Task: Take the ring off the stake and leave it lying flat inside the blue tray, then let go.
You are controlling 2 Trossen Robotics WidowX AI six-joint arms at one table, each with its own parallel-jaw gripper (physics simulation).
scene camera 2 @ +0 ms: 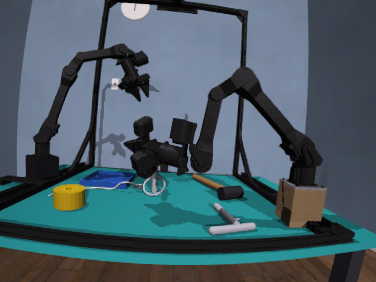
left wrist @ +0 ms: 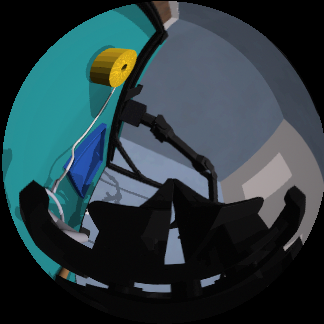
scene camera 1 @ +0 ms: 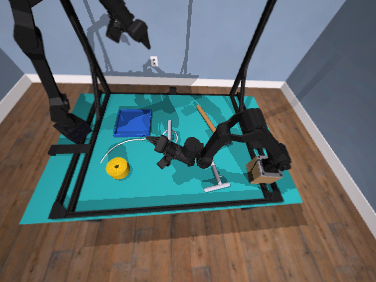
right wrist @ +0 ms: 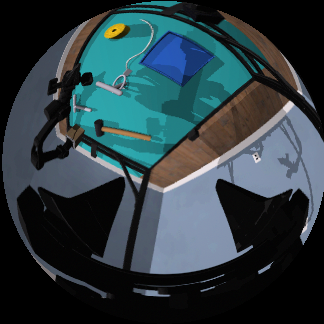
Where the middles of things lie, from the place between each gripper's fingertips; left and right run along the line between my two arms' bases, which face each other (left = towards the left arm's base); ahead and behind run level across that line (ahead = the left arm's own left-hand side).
Right now my right hand is 37 cm above the blue tray (scene camera 1: 130, 122), 13 cm short of it and 8 cm to the left of it. Also, from my right hand: yellow spool (scene camera 2: 67, 197) (41 cm ahead, 36 cm below, 4 cm to the right).
My left hand is 100 mm short of the yellow spool, 130 mm to the left of it and 170 mm above it. Round my left hand: blue tray (190 mm behind, 170 mm to the right, 180 mm below).
